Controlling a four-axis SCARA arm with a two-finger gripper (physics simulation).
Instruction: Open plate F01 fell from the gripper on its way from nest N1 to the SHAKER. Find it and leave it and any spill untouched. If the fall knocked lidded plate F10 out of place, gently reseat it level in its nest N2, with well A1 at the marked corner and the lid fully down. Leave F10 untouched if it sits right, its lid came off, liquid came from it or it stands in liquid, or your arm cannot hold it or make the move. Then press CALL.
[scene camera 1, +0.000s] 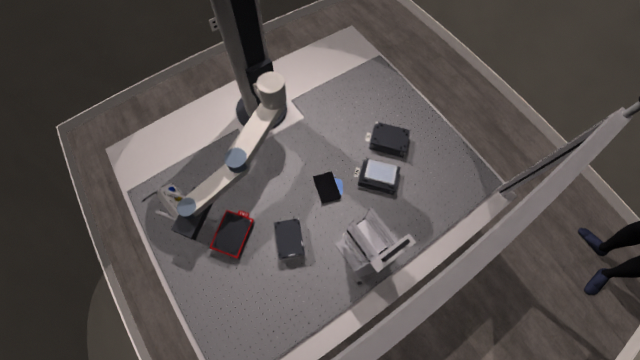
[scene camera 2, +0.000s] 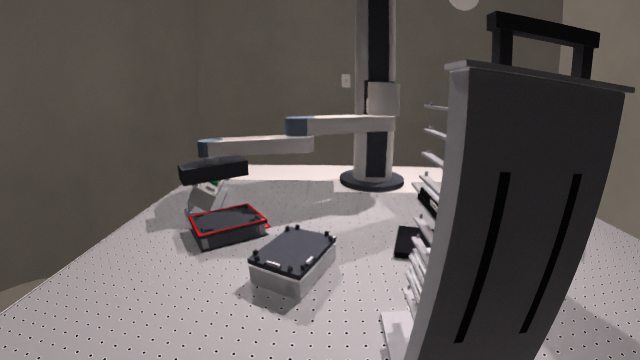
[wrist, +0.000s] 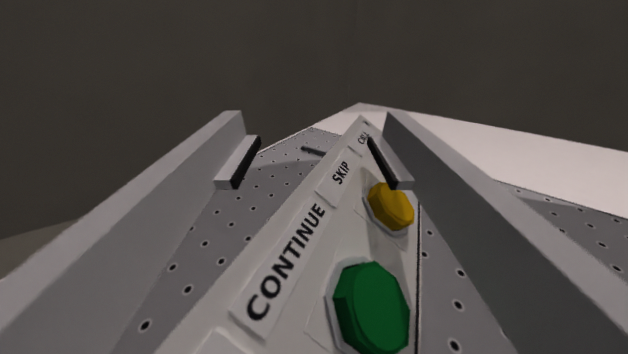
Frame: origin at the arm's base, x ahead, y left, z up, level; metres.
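Where they show: gripper, fingertip midpoint: (scene camera 1: 162, 201) (wrist: 314, 127); arm's base, origin of the base link: (scene camera 2: 371, 181).
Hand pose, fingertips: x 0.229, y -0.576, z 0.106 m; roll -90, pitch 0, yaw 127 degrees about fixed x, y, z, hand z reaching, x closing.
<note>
Each offset is from my fingertips to the centre of the thing. "spot": to the spot under its first point.
My gripper (wrist: 314, 127) is shut and empty, with its fingertips a small gap apart above the button panel @[0.035 m ahead, 0.037 m left, 0.052 m down] (scene camera 1: 165, 199) (scene camera 2: 201, 199). In the wrist view the CALL label @[spot: 0.037 m back, 0.018 m left, 0.016 m down] (wrist: 363, 138) shows beside the right fingertip, and that finger hides the blue button. The blue button @[0.043 m back, 0.045 m left, 0.030 m down] (scene camera 1: 171, 189) shows in scene camera 1. The dark open plate F01 @[0.290 m ahead, 0.602 m left, 0.086 m down] (scene camera 1: 327, 187) (scene camera 2: 406, 242) lies on the table, with a blue spill @[spot: 0.317 m ahead, 0.638 m left, 0.079 m down] (scene camera 1: 339, 186) at its right edge. The pale lidded plate F10 @[0.374 m ahead, 0.824 m left, 0.038 m down] (scene camera 1: 382, 172) sits in a dark nest @[spot: 0.422 m ahead, 0.784 m left, 0.089 m down] (scene camera 1: 378, 189) and looks level; well A1 and the lid fit are too small to tell.
An empty dark nest @[0.263 m ahead, 0.973 m left, 0.062 m down] (scene camera 1: 390, 139) stands behind F10. A red-rimmed dark holder @[0.249 m ahead, 0.170 m left, 0.072 m down] (scene camera 1: 232, 234) (scene camera 2: 227, 220) and a grey box with a dark top @[spot: 0.399 m ahead, 0.347 m left, 0.039 m down] (scene camera 1: 289, 239) (scene camera 2: 295, 252) stand nearer. A tall slotted rack (scene camera 1: 375, 237) (scene camera 2: 530, 140) stands front right. A person's feet (scene camera 1: 596, 281) show outside.
</note>
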